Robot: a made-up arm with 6 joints. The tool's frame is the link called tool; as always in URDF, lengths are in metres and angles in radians. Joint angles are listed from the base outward.
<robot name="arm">
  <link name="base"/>
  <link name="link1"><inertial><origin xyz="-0.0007 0.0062 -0.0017"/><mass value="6.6"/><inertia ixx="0.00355" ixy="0" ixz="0" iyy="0.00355" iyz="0" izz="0.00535"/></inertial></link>
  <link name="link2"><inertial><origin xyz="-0.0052 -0.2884 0.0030"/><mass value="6.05"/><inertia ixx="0.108" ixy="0" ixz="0" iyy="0.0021" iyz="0" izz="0.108"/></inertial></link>
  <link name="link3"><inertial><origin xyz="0.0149 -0.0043 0.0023"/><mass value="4.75"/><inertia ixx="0.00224" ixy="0" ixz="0" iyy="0.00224" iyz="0" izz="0.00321"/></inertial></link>
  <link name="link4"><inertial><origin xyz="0.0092 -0.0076 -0.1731"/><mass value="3.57"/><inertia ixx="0.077" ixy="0" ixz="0" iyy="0.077" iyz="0" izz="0.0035"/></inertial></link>
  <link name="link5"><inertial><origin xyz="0.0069 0.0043 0.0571"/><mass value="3.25"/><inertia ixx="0.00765" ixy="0" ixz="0" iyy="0.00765" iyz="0" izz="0.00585"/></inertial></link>
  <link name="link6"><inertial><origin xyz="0.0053 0.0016 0.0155"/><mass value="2.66"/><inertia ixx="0.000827" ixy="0" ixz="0" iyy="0.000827" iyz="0" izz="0.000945"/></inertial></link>
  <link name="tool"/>
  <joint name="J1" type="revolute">
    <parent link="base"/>
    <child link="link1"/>
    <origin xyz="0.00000 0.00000 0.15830" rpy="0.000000 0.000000 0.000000"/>
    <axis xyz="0 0 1"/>
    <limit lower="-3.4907" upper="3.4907"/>
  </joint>
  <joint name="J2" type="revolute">
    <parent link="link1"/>
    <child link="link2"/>
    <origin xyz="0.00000 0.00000 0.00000" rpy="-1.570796 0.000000 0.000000"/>
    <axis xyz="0 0 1"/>
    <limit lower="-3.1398" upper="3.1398"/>
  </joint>
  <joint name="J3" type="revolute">
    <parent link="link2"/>
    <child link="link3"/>
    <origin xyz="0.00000 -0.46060 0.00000" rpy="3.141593 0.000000 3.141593"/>
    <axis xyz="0 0 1"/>
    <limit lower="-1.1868" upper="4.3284"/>
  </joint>
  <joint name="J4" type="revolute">
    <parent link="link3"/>
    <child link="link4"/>
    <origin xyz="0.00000 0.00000 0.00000" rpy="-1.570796 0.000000 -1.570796"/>
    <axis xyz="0 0 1"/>
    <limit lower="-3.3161" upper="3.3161"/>
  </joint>
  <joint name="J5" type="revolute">
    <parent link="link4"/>
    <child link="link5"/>
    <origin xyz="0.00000 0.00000 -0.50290" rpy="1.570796 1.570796 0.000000"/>
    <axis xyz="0 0 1"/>
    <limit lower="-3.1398" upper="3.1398"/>
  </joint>
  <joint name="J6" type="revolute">
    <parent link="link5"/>
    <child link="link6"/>
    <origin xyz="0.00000 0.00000 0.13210" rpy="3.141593 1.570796 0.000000"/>
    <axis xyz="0 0 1"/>
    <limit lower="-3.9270" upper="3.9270"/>
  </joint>
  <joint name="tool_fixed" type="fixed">
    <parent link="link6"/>
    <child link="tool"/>
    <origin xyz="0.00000 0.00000 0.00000" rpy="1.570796 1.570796 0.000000"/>
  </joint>
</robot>
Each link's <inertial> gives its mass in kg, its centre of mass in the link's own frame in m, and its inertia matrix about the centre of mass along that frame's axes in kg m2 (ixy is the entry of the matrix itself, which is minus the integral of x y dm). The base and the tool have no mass. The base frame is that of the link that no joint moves.
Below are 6 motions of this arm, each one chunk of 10 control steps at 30 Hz.
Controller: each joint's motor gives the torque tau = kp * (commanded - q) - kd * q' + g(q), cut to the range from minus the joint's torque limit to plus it. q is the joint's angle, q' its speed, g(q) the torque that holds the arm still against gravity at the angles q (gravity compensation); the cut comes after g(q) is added. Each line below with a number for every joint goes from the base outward.
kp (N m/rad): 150 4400 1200 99 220 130
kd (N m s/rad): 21 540 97 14 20 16
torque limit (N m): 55 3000 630 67 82 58
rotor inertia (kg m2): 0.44 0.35 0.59 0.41 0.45 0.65
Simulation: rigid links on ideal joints. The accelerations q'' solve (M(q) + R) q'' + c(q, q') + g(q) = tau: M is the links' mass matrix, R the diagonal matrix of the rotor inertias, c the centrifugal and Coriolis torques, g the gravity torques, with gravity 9.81 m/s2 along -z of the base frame. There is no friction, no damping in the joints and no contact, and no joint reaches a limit. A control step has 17 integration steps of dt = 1/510 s. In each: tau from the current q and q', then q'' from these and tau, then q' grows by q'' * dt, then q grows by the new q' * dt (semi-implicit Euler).
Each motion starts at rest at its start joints. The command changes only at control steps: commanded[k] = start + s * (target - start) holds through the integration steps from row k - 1 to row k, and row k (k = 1, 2, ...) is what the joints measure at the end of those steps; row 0 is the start. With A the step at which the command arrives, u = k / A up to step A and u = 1 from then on. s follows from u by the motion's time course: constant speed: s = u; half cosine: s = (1 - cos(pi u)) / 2; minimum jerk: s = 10 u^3 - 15 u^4 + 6 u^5; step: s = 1 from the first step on.
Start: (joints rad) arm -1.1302 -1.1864 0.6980 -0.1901 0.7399 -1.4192
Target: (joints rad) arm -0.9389 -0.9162 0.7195 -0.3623 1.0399 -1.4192
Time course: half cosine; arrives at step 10
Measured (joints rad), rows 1 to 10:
1: -1.1302 -1.1852 0.6989 -0.1900 0.7412 -1.4192
2: -1.1299 -1.1804 0.7015 -0.1902 0.7469 -1.4192
3: -1.1290 -1.1701 0.7055 -0.1916 0.7599 -1.4192
4: -1.1269 -1.1536 0.7101 -0.1956 0.7816 -1.4192
5: -1.1227 -1.1310 0.7144 -0.2036 0.8114 -1.4192
6: -1.1158 -1.1035 0.7177 -0.2162 0.8476 -1.4192
7: -1.1054 -1.0729 0.7197 -0.2331 0.8872 -1.4192
8: -1.0908 -1.0418 0.7202 -0.2535 0.9266 -1.4192
9: -1.0720 -1.0126 0.7190 -0.2758 0.9622 -1.4191
10: -1.0496 -0.9881 0.7165 -0.2982 0.9906 -1.4191

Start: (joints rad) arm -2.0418 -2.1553 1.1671 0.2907 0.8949 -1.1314
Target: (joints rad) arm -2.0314 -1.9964 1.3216 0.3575 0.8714 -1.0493
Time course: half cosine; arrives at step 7
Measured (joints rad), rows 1 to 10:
1: -2.0418 -2.1536 1.1698 0.2912 0.8947 -1.1310
2: -2.0416 -2.1475 1.1792 0.2932 0.8938 -1.1293
3: -2.0413 -2.1354 1.1965 0.2978 0.8918 -1.1251
4: -2.0407 -2.1178 1.2202 0.3050 0.8887 -1.1178
5: -2.0400 -2.0967 1.2465 0.3142 0.8849 -1.1076
6: -2.0392 -2.0749 1.2708 0.3239 0.8810 -1.0957
7: -2.0383 -2.0559 1.2889 0.3326 0.8776 -1.0838
8: -2.0375 -2.0411 1.3000 0.3390 0.8752 -1.0735
9: -2.0367 -2.0298 1.3067 0.3433 0.8737 -1.0653
10: -2.0359 -2.0212 1.3108 0.3461 0.8727 -1.0594

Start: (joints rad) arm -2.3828 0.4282 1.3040 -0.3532 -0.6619 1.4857
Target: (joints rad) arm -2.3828 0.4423 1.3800 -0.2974 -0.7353 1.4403
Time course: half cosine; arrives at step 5
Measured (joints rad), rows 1 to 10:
1: -2.3828 0.4287 1.3058 -0.3530 -0.6632 1.4853
2: -2.3825 0.4303 1.3122 -0.3519 -0.6683 1.4835
3: -2.3821 0.4326 1.3241 -0.3487 -0.6787 1.4794
4: -2.3814 0.4351 1.3394 -0.3426 -0.6928 1.4731
5: -2.3808 0.4368 1.3537 -0.3342 -0.7068 1.4657
6: -2.3806 0.4377 1.3644 -0.3249 -0.7177 1.4586
7: -2.3807 0.4383 1.3714 -0.3165 -0.7249 1.4528
8: -2.3812 0.4388 1.3756 -0.3098 -0.7293 1.4484
9: -2.3819 0.4394 1.3780 -0.3049 -0.7319 1.4453
10: -2.3826 0.4399 1.3792 -0.3016 -0.7334 1.4432

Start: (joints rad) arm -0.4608 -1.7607 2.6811 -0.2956 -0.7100 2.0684
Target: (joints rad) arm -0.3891 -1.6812 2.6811 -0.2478 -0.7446 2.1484
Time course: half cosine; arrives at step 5
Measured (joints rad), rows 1 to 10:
1: -0.4607 -1.7593 2.6818 -0.2947 -0.7106 2.0691
2: -0.4600 -1.7541 2.6837 -0.2913 -0.7130 2.0723
3: -0.4581 -1.7444 2.6854 -0.2849 -0.7179 2.0795
4: -0.4547 -1.7318 2.6858 -0.2769 -0.7246 2.0906
5: -0.4498 -1.7195 2.6840 -0.2698 -0.7312 2.1037
6: -0.4439 -1.7096 2.6814 -0.2653 -0.7363 2.1161
7: -0.4372 -1.7020 2.6795 -0.2626 -0.7397 2.1263
8: -0.4301 -1.6964 2.6785 -0.2609 -0.7417 2.1340
9: -0.4228 -1.6923 2.6782 -0.2594 -0.7430 2.1395
10: -0.4155 -1.6893 2.6784 -0.2579 -0.7437 2.1432

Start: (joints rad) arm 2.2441 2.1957 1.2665 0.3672 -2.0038 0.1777
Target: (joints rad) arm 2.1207 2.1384 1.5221 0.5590 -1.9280 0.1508
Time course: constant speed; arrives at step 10
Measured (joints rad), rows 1 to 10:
1: 2.2437 2.1956 1.2713 0.3672 -2.0025 0.1774
2: 2.2425 2.1944 1.2827 0.3691 -1.9993 0.1767
3: 2.2403 2.1919 1.2997 0.3746 -1.9945 0.1754
4: 2.2369 2.1883 1.3207 0.3840 -1.9885 0.1737
5: 2.2324 2.1838 1.3443 0.3971 -1.9818 0.1717
6: 2.2268 2.1788 1.3693 0.4129 -1.9746 0.1694
7: 2.2202 2.1734 1.3951 0.4305 -1.9673 0.1670
8: 2.2127 2.1678 1.4211 0.4493 -1.9598 0.1645
9: 2.2042 2.1621 1.4471 0.4687 -1.9523 0.1619
10: 2.1949 2.1563 1.4730 0.4884 -1.9447 0.1592

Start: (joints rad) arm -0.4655 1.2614 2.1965 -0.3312 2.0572 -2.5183
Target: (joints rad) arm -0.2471 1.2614 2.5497 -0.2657 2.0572 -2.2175
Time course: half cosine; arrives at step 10
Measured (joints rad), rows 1 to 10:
1: -0.4654 1.2617 2.1984 -0.3316 2.0572 -2.5176
2: -0.4648 1.2625 2.2061 -0.3327 2.0572 -2.5144
3: -0.4633 1.2636 2.2230 -0.3341 2.0572 -2.5063
4: -0.4600 1.2646 2.2504 -0.3346 2.0571 -2.4914
5: -0.4544 1.2653 2.2877 -0.3332 2.0571 -2.4692
6: -0.4458 1.2653 2.3323 -0.3288 2.0571 -2.4401
7: -0.4338 1.2647 2.3805 -0.3214 2.0572 -2.4059
8: -0.4183 1.2635 2.4280 -0.3112 2.0572 -2.3690
9: -0.3997 1.2620 2.4702 -0.2991 2.0573 -2.3327
10: -0.3787 1.2604 2.5028 -0.2864 2.0573 -2.3000

